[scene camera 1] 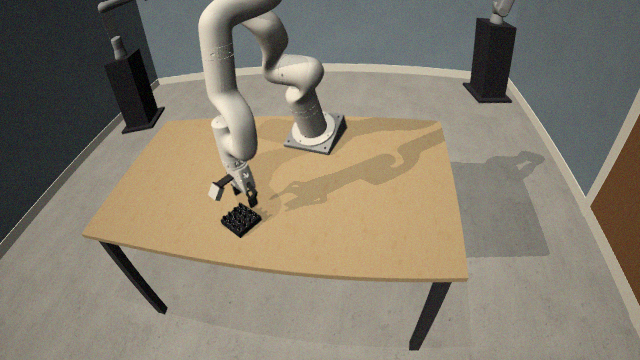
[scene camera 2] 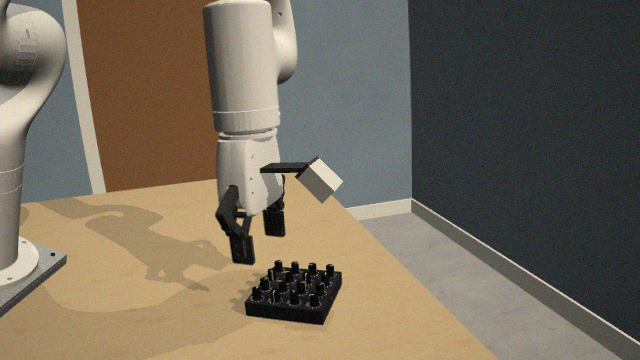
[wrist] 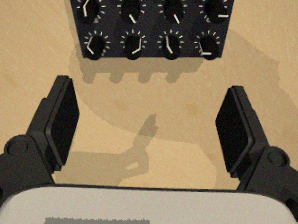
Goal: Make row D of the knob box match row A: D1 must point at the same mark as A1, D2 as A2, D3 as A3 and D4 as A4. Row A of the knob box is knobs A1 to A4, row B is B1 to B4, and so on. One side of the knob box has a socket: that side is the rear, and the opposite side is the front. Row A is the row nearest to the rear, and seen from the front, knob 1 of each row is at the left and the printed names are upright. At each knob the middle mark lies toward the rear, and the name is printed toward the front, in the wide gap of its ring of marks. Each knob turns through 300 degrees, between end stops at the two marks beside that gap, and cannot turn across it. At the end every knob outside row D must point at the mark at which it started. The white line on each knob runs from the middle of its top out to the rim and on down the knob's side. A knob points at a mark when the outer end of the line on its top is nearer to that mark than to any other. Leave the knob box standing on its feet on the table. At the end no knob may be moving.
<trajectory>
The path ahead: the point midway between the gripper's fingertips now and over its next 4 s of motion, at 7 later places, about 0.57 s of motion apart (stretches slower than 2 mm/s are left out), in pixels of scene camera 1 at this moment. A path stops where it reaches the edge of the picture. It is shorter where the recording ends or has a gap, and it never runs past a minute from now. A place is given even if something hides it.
My gripper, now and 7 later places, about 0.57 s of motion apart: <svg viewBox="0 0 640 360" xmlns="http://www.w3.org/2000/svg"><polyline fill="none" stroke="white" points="246,199 246,199 245,198 245,198 246,200 246,201 248,206 249,208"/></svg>
</trajectory>
